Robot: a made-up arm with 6 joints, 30 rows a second.
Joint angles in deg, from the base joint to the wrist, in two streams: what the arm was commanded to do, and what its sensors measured. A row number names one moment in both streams.
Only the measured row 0 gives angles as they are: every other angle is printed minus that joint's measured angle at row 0.
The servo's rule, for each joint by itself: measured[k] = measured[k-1] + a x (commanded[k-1-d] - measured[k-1]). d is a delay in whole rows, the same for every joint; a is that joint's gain. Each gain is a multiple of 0.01, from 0.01 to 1. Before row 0 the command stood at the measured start. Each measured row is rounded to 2 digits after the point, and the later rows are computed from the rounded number. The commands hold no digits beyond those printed.
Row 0, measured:
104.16 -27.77 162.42 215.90 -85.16 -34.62
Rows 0 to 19, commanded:
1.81 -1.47 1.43 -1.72 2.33 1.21
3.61 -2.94 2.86 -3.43 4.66 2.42
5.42 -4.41 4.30 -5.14 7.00 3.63
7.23 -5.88 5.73 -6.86 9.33 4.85
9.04 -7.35 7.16 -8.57 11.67 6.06
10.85 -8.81 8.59 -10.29 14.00 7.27
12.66 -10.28 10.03 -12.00 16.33 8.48
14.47 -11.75 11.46 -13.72 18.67 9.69
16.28 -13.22 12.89 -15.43 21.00 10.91
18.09 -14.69 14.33 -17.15 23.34 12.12
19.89 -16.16 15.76 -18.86 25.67 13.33
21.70 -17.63 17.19 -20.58 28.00 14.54
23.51 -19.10 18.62 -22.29 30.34 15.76
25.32 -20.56 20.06 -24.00 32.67 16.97
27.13 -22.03 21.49 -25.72 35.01 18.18
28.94 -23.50 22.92 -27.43 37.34 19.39
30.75 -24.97 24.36 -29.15 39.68 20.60
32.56 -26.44 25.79 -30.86 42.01 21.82
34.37 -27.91 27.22 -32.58 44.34 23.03
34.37 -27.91 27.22 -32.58 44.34 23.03
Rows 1 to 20, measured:
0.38 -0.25 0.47 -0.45 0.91 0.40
1.06 -0.71 1.26 -1.22 2.37 1.07
1.98 -1.34 2.26 -2.24 4.18 1.91
3.08 -2.11 3.41 -3.44 6.19 2.88
4.33 -3.00 4.65 -4.77 8.33 3.93
5.70 -3.99 5.95 -6.21 10.54 5.03
7.16 -5.06 7.30 -7.72 12.80 6.17
8.70 -6.20 8.67 -9.28 15.09 7.33
10.29 -7.39 10.06 -10.88 17.39 8.51
11.93 -8.63 11.47 -12.51 19.71 9.70
13.60 -9.91 12.89 -14.16 22.03 10.90
15.30 -11.22 14.31 -15.83 24.36 12.10
17.02 -12.56 15.73 -17.51 26.69 13.31
18.76 -13.92 17.16 -19.20 29.02 14.52
20.52 -15.30 18.59 -20.90 31.36 15.73
22.29 -16.69 20.02 -22.60 33.69 16.94
24.07 -18.10 21.45 -24.30 36.03 18.15
25.85 -19.52 22.88 -26.01 38.36 19.36
27.64 -20.95 24.31 -27.72 40.69 20.57
29.05 -22.13 25.27 -28.98 42.11 21.38
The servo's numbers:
d 0
a 0.21 0.17 0.33 0.26 0.39 0.33

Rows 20 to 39, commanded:
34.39 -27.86 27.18 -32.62 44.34 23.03
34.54 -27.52 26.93 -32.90 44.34 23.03
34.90 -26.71 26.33 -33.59 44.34 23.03
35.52 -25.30 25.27 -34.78 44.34 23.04
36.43 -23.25 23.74 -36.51 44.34 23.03
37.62 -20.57 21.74 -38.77 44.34 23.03
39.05 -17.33 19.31 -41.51 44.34 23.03
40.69 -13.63 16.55 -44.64 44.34 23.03
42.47 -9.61 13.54 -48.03 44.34 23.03
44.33 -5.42 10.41 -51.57 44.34 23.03
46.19 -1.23 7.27 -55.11 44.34 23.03
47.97 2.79 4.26 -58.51 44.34 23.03
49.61 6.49 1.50 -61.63 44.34 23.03
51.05 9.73 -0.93 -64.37 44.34 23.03
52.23 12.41 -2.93 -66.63 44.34 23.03
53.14 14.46 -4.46 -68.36 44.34 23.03
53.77 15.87 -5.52 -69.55 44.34 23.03
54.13 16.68 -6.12 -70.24 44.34 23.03
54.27 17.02 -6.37 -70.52 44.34 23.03
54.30 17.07 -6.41 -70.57 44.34 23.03
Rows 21 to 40, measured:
30.17 -23.10 25.90 -29.93 42.98 21.92
31.09 -23.85 26.24 -30.70 43.51 22.29
31.89 -24.34 26.27 -31.45 43.83 22.53
32.65 -24.50 25.94 -32.32 44.03 22.70
33.44 -24.29 25.21 -33.41 44.15 22.81
34.32 -23.66 24.06 -34.80 44.22 22.88
35.31 -22.58 22.49 -36.54 44.27 22.93
36.44 -21.06 20.53 -38.65 44.30 22.96
37.71 -19.11 18.22 -41.09 44.32 22.98
39.10 -16.78 15.64 -43.81 44.33 23.00
40.59 -14.14 12.88 -46.75 44.33 23.01
42.14 -11.26 10.04 -49.81 44.33 23.02
43.71 -8.24 7.22 -52.88 44.33 23.02
45.25 -5.19 4.53 -55.87 44.33 23.02
46.72 -2.20 2.07 -58.67 44.33 23.02
48.07 0.63 -0.08 -61.19 44.33 23.02
49.27 3.22 -1.88 -63.36 44.33 23.02
50.29 5.51 -3.28 -65.15 44.33 23.02
51.13 7.47 -4.30 -66.55 44.33 23.02
51.80 9.10 -5.00 -67.60 44.33 23.02

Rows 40 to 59, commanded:
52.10 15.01 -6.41 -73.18 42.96 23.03
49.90 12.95 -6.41 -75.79 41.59 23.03
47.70 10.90 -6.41 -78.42 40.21 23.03
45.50 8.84 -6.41 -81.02 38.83 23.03
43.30 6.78 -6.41 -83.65 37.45 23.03
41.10 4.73 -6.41 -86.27 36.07 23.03
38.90 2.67 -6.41 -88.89 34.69 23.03
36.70 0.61 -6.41 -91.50 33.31 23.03
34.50 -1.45 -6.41 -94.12 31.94 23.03
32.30 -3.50 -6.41 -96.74 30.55 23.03
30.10 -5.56 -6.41 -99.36 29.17 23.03
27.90 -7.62 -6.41 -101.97 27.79 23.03
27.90 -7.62 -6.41 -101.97 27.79 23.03
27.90 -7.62 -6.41 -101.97 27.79 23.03
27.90 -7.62 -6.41 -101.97 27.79 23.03
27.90 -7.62 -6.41 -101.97 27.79 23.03
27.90 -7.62 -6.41 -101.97 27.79 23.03
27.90 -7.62 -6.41 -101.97 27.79 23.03
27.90 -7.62 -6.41 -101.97 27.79 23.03
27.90 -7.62 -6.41 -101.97 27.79 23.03
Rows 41 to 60, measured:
51.86 10.10 -5.47 -69.05 43.80 23.02
51.45 10.58 -5.78 -70.80 42.94 23.02
50.66 10.63 -5.99 -72.78 41.88 23.02
49.58 10.33 -6.13 -74.92 40.69 23.02
48.26 9.73 -6.22 -77.19 39.43 23.02
46.76 8.88 -6.28 -79.55 38.12 23.02
45.11 7.82 -6.32 -81.98 36.78 23.02
43.34 6.59 -6.35 -84.46 35.43 23.02
41.48 5.22 -6.37 -86.97 34.07 23.02
39.55 3.74 -6.38 -89.51 32.70 23.02
37.57 2.16 -6.39 -92.07 31.32 23.02
35.54 0.50 -6.40 -94.64 29.94 23.02
33.94 -0.88 -6.40 -96.55 29.10 23.02
32.67 -2.03 -6.40 -97.96 28.59 23.02
31.67 -2.98 -6.40 -99.00 28.28 23.02
30.88 -3.77 -6.40 -99.77 28.09 23.02
30.25 -4.42 -6.40 -100.34 27.97 23.02
29.76 -4.96 -6.40 -100.76 27.90 23.02
29.37 -5.41 -6.40 -101.07 27.86 23.02
29.06 -5.79 -6.40 -101.30 27.83 23.02

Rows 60 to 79, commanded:
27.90 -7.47 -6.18 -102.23 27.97 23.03
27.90 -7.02 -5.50 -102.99 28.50 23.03
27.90 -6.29 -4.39 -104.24 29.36 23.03
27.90 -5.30 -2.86 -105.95 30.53 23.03
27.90 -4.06 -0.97 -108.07 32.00 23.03
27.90 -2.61 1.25 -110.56 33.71 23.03
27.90 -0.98 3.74 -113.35 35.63 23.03
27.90 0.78 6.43 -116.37 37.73 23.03
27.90 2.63 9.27 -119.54 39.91 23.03
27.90 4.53 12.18 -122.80 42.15 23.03
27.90 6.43 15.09 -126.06 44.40 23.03
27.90 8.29 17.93 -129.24 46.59 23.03
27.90 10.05 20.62 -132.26 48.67 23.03
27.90 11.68 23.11 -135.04 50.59 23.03
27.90 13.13 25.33 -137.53 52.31 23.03
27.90 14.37 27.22 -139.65 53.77 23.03
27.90 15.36 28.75 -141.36 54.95 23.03
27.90 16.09 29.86 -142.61 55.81 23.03
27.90 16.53 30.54 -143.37 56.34 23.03
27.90 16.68 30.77 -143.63 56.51 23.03
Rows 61 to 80, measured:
28.82 -6.08 -6.33 -101.54 27.88 23.02
28.63 -6.24 -6.06 -101.92 28.12 23.02
28.48 -6.25 -5.51 -102.52 28.60 23.02
28.36 -6.09 -4.64 -103.41 29.35 23.02
28.26 -5.74 -3.43 -104.62 30.38 23.02
28.18 -5.21 -1.89 -106.16 31.68 23.02
28.12 -4.49 -0.03 -108.03 33.22 23.02
28.07 -3.59 2.10 -110.20 34.98 23.02
28.03 -2.53 4.47 -112.63 36.90 23.02
28.00 -1.33 7.01 -115.27 38.95 23.02
27.98 -0.01 9.68 -118.08 41.08 23.02
27.96 1.40 12.40 -120.98 43.23 23.02
27.95 2.87 15.11 -123.91 45.35 23.02
27.94 4.37 17.75 -126.80 47.39 23.02
27.93 5.86 20.25 -129.59 49.31 23.02
27.92 7.31 22.55 -132.21 51.05 23.02
27.92 8.68 24.60 -134.59 52.57 23.02
27.92 9.94 26.34 -136.68 53.83 23.02
27.92 11.06 27.73 -138.42 54.81 23.02
27.92 12.02 28.73 -139.77 55.47 23.02

